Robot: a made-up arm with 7 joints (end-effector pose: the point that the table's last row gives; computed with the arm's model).
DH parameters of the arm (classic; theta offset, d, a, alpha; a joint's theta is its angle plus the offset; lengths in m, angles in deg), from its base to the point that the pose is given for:
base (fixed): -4.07 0 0 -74.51
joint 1: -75.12 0.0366 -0.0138 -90
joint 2: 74 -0.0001 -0.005 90
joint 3: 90 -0.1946 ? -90
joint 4: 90 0.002 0.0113 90
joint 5: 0 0.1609 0.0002 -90
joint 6: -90 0 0.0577 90
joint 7: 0 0.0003 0 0
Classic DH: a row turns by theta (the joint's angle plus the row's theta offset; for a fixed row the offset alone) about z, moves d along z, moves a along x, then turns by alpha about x.
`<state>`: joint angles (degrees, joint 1 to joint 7).
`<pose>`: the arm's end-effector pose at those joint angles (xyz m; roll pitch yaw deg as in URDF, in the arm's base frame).
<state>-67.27 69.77 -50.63 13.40 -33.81 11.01 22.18</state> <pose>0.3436 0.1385 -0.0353 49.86 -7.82 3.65</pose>
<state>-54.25 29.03 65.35 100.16 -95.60 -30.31 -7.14</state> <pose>0.2394 0.1878 -0.2949 -87.98 54.33 73.53</pose>
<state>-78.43 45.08 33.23 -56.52 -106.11 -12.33 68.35</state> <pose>0.0461 0.0965 0.1475 -99.42 -63.62 21.88</pose>
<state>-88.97 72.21 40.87 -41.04 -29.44 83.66 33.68</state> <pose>0.0514 0.1537 0.2037 -35.86 -44.89 79.39</pose>
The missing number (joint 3, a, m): 0.0217
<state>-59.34 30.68 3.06 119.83 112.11 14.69 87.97</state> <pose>0.2145 0.2170 -0.2820 133.67 -6.34 -17.31</pose>
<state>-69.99 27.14 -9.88 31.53 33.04 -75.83 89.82</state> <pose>0.3312 0.0093 0.0000 -118.10 -58.31 114.89</pose>
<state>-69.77 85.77 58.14 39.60 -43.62 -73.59 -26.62</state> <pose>0.0143 0.3307 0.1731 -149.68 -37.73 -152.00</pose>
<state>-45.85 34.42 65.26 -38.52 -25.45 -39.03 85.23</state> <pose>0.0651 0.1925 0.0761 -127.50 11.71 123.30</pose>
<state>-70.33 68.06 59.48 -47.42 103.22 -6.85 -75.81</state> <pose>-0.0059 0.1277 0.1654 56.23 -41.29 98.07</pose>
